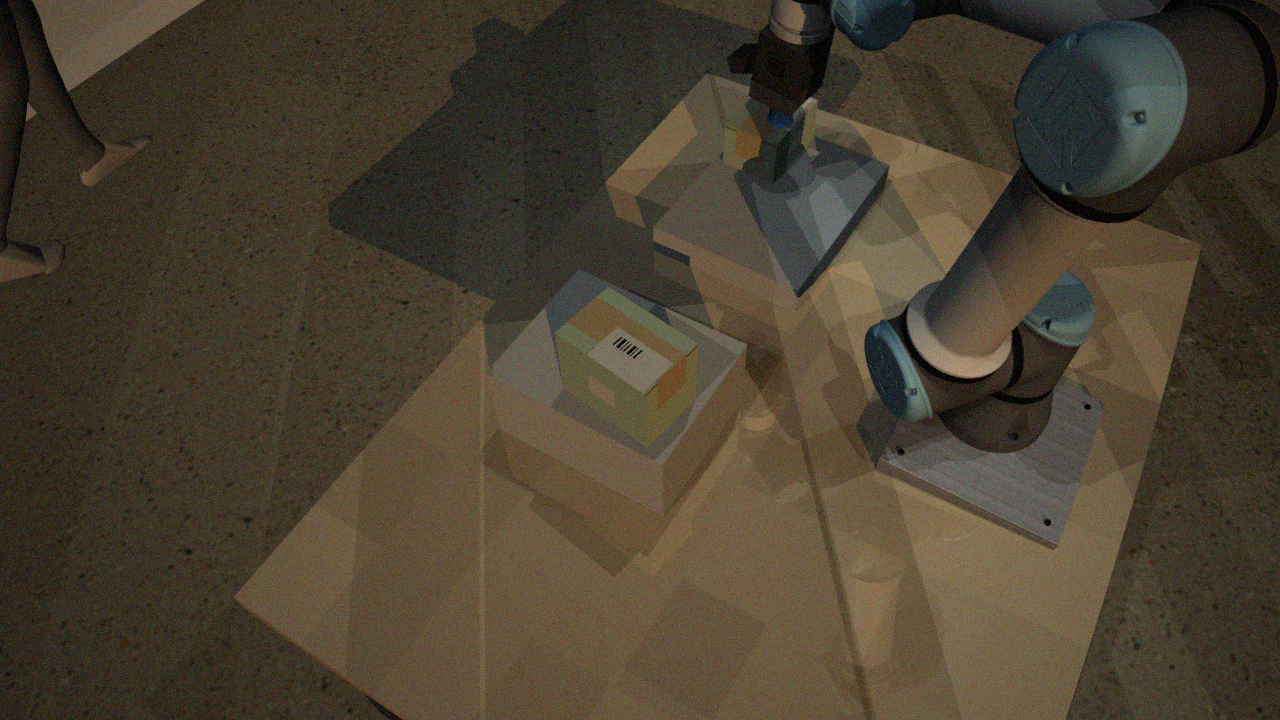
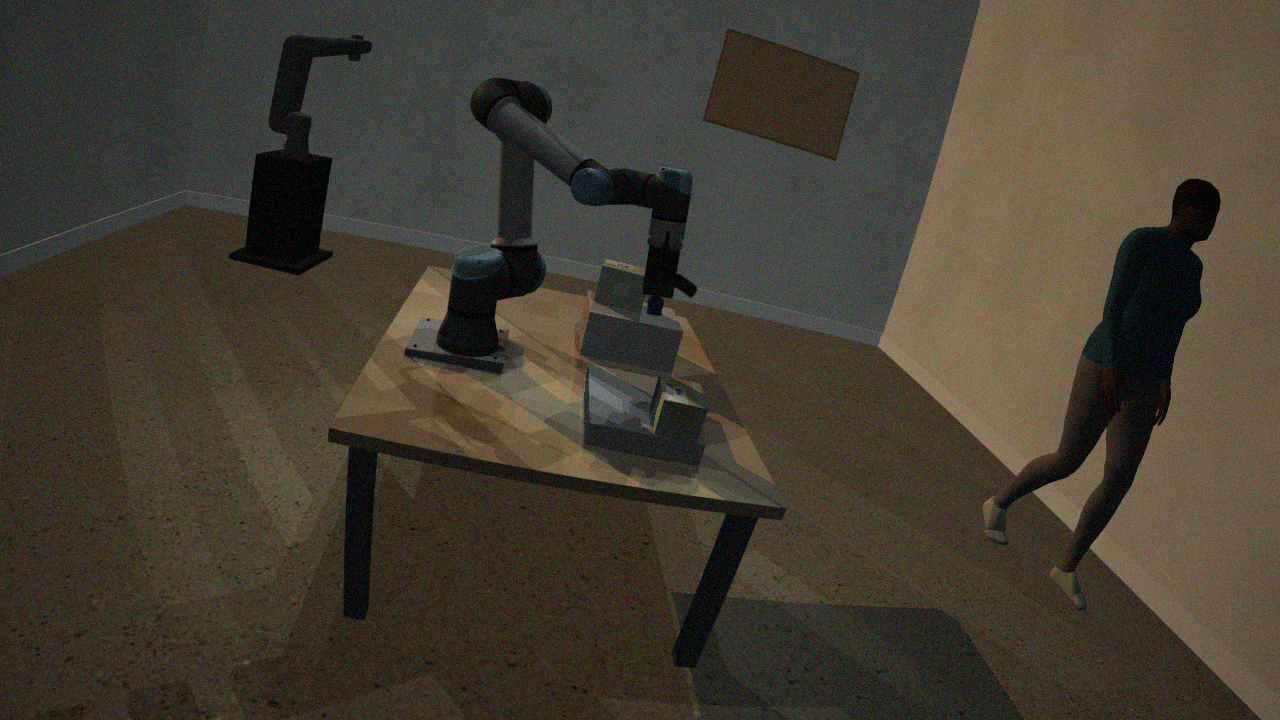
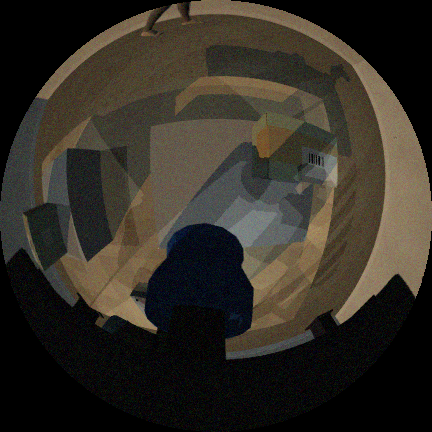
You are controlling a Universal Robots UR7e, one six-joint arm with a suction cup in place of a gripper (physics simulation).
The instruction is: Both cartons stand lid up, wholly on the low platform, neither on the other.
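Seen in the pictures: hand, its tool point: (image 1: 780,118) (image 2: 653,313) (image 3: 203,258); arm's base, origin of its link: (image 1: 989,403) (image 2: 467,344).
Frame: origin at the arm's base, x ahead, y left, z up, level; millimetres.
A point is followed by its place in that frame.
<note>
One carton (image 1: 625,372) @(x 311, y 358, z 201 mm) (image 2: 619,287) @(x 331, y 277, z 152 mm) (image 3: 44,233) @(x 349, y 276, z 154 mm) stands on the tall block (image 1: 593,457) @(x 347, y 386, z 33 mm) (image 2: 629,345) @(x 391, y 189, z 30 mm) with its barcode label facing up. The other carton (image 1: 745,143) @(x 497, y -161, z 82 mm) (image 2: 677,415) @(x 486, y -296, z 75 mm) (image 3: 289,149) @(x 486, y -192, z 102 mm) rests at a corner of the low grey platform (image 1: 826,216) @(x 341, y -150, z 25 mm) (image 2: 617,422) @(x 376, y -285, z 25 mm) (image 3: 250,221) @(x 363, y -171, z 25 mm). Its barcode label is on a side face, so it lies on its side. My suction cup (image 1: 777,120) (image 2: 655,307) (image 3: 201,257) hangs well above the platform, close to that carton but clear of it. Nothing hangs from the cup.
Both stands sit on a wooden table (image 1: 702,620) @(x 135, y 456, z -22 mm) (image 2: 485,417) @(x 115, y -307, z -23 mm), with the arm's base plate (image 1: 989,465) @(x -41, y 86, z -2 mm) (image 2: 457,352) @(x -6, y -75, z 5 mm) beside them. A person (image 2: 1075,433) walks on the floor to the right. A dark second robot on a pedestal (image 2: 287,202) stands by the back wall.
</note>
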